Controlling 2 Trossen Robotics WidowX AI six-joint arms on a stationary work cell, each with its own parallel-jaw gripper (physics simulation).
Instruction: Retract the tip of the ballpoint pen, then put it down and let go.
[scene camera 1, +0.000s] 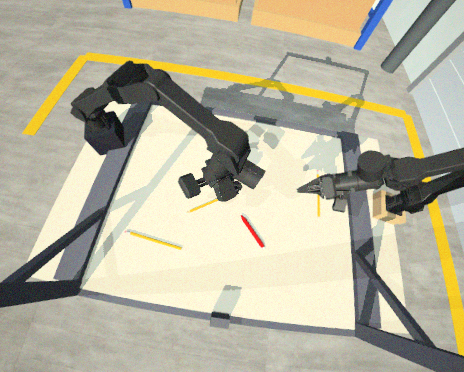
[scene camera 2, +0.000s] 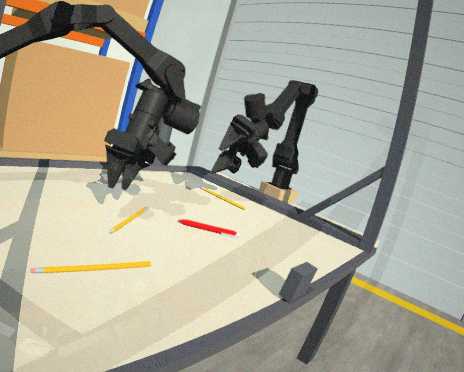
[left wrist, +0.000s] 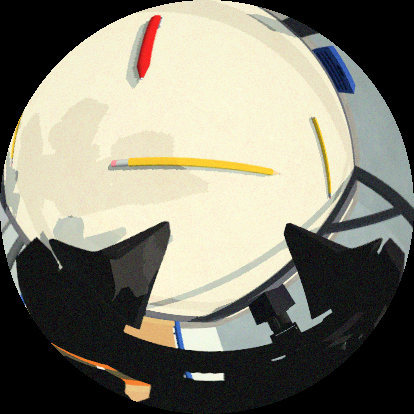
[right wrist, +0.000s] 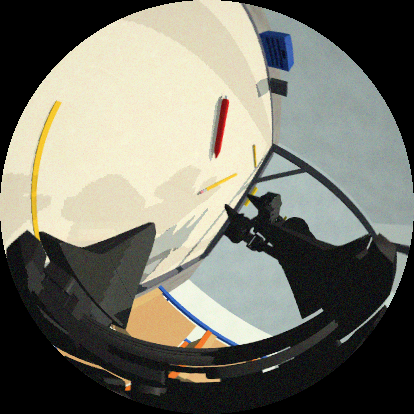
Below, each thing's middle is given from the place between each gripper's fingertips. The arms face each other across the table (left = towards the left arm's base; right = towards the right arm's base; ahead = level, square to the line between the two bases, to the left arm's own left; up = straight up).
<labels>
Now: the yellow pencil (left wrist: 135, 161) 60 mm below my left hand, 30 mm to the right of it and 20 mm behind it. Also, from my left hand: red ballpoint pen (left wrist: 144, 55) 180 mm to the right, 90 mm behind, 50 mm below.
Now: the red ballpoint pen 130 mm behind my right hand, 120 mm below it and 100 mm to the left of it. Round my right hand: yellow pencil: 260 mm to the left, 120 mm below, 70 mm behind.
</labels>
